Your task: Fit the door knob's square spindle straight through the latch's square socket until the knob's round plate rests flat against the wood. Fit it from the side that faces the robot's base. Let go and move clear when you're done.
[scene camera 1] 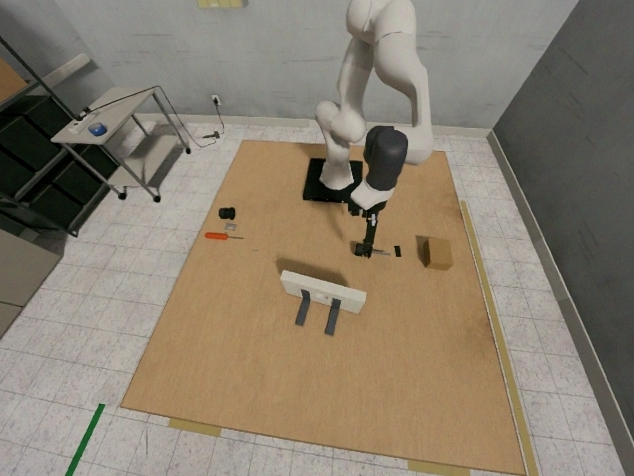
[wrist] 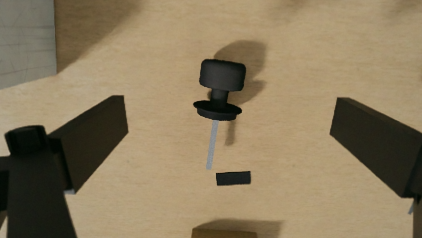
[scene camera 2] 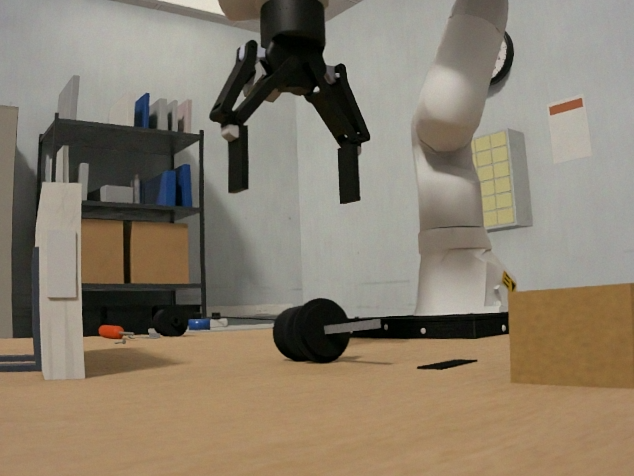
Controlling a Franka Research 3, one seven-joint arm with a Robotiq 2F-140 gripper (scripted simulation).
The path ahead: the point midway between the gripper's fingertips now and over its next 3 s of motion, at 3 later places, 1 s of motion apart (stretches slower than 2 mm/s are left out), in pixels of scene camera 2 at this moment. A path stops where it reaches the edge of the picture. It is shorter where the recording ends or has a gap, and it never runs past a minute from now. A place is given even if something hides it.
My gripper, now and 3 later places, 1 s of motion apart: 297, 196; 303, 229; 301, 246; 300, 262
